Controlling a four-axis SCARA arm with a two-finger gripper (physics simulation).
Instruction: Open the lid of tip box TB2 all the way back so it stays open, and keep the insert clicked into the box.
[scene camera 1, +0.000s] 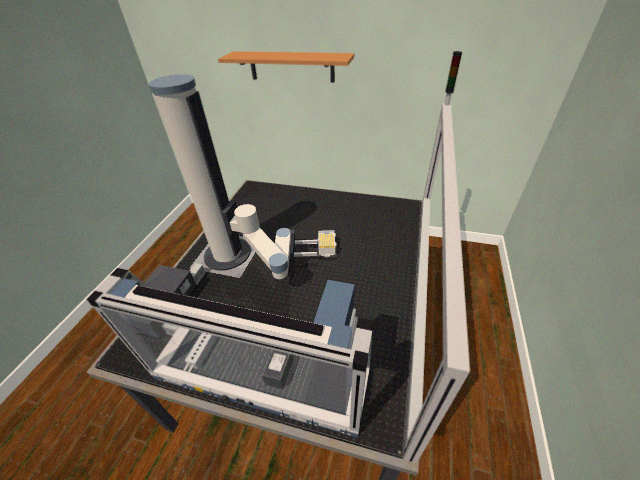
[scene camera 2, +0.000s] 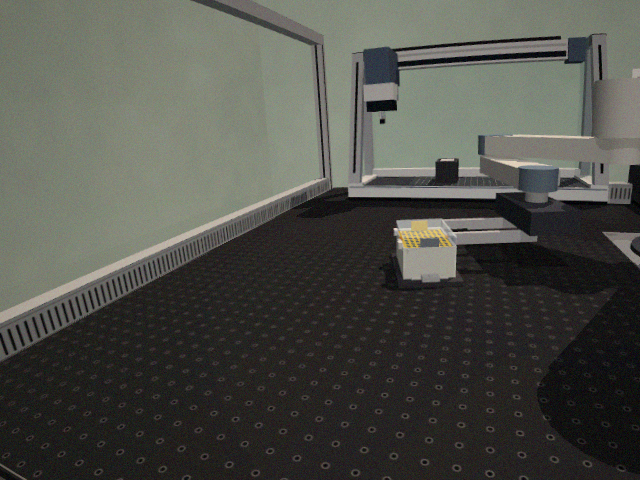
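Seen in the pictures: gripper, fingertip midpoint: (scene camera 1: 317, 247) (scene camera 2: 447, 231); arm's base, origin of the base link: (scene camera 1: 228, 255).
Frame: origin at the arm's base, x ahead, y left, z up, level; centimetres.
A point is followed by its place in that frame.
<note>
A white tip box (scene camera 1: 326, 251) {x 53.4, y 10.2, z 4.7 cm} (scene camera 2: 428, 262) {x 50.6, y 21.9, z 4.8 cm} sits on a dark base on the table; no label is readable. Its yellow insert (scene camera 1: 326, 240) {x 51.9, y 16.1, z 7.0 cm} (scene camera 2: 421, 238) {x 51.8, y 21.7, z 8.7 cm} shows level inside the top. A clear lid (scene camera 2: 444, 224) {x 48.8, y 13.5, z 9.0 cm} appears down over the insert, but its edges are faint. A small grey tab is at the front of the box in scene camera 2. My gripper (scene camera 1: 317, 248) {x 48.5, y 9.9, z 6.8 cm} (scene camera 2: 451, 231) {x 48.5, y 9.9, z 6.8 cm} is shut with nothing held. Its two long pale fingers point at the box's side at about the height of its upper rim, with a gap visible between the bars. Whether they touch the box is unclear.
A gantry frame (scene camera 1: 232, 310) {x 48.4, y -64.4, z 52.1 cm} (scene camera 2: 356, 121) {x 82.8, y -51.3, z 27.5 cm} with a blue head (scene camera 1: 337, 302) {x 74.5, y -53.9, z 50.1 cm} (scene camera 2: 381, 67) {x 72.3, y -46.5, z 43.9 cm} stands at one table edge. A dark block (scene camera 1: 275, 370) (scene camera 2: 447, 170) {x 52.6, y -51.5, z 10.4 cm} is inside it. A tall framed panel (scene camera 1: 452, 232) {x 102.3, y -31.7, z 62.0 cm} (scene camera 2: 321, 103) {x 101.6, y -68.5, z 35.4 cm} runs along another edge. My arm's column (scene camera 1: 193, 170) {x 2.4, y -7.2, z 56.7 cm} stands opposite that panel.
</note>
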